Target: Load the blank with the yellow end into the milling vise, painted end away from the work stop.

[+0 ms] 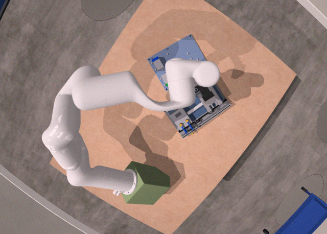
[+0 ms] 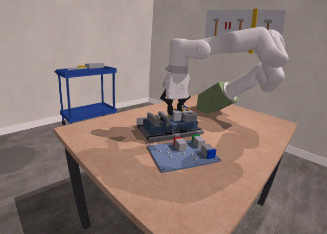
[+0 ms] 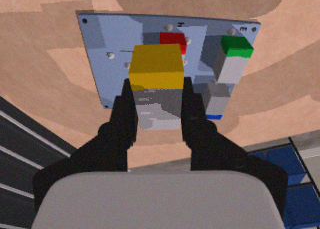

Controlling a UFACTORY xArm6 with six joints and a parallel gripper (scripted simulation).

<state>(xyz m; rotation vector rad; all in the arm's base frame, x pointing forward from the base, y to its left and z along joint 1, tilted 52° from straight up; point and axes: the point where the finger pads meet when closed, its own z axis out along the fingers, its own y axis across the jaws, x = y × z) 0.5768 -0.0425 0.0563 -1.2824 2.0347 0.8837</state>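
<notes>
My gripper is now 12 cm to the left of the moving jaw, 9 cm above it and 7 cm past it. The rest, counted from my hand: fixed jaw: 14 cm to the right, 9 cm below, 2 cm behind; red-ended blank: 14 cm below, 5 cm to the left; yellow-ended blank: 2 cm below.
</notes>
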